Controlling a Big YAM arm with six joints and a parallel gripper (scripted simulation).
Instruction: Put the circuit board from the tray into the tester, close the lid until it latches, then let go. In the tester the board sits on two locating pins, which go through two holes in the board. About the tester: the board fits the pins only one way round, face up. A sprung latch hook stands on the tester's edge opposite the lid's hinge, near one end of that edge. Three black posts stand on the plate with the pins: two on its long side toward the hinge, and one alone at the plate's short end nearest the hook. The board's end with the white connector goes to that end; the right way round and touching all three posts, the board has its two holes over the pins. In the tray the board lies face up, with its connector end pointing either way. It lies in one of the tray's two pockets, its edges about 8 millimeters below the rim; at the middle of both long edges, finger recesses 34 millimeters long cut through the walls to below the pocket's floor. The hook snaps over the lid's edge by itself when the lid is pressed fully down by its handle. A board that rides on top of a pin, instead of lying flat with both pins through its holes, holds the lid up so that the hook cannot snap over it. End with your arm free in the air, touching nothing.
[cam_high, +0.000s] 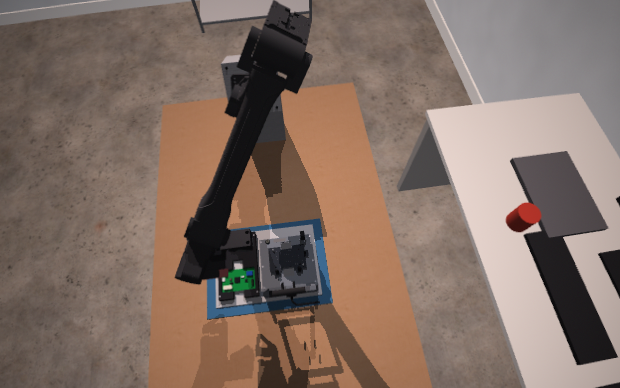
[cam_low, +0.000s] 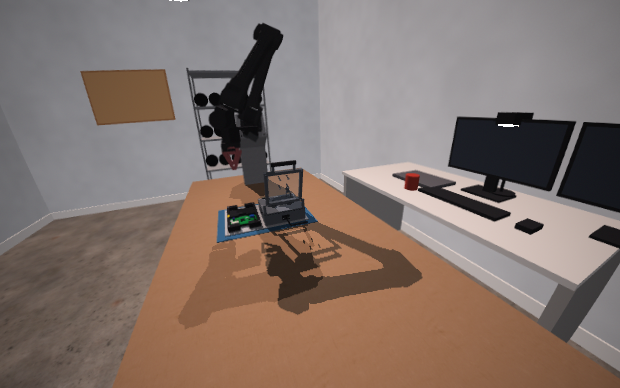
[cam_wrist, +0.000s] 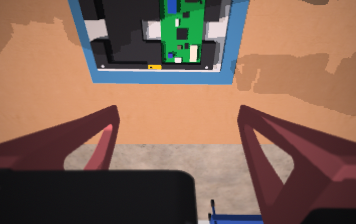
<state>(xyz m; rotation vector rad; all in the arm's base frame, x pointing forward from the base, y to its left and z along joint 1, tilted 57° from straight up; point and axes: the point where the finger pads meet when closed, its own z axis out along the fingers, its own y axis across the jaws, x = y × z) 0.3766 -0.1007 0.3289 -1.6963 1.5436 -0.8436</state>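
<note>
Now: the green circuit board 24 cm below my hand. The rest, counted from my hand: clear lid (6 cm ahead, 19 cm to the left, 7 cm below).
</note>
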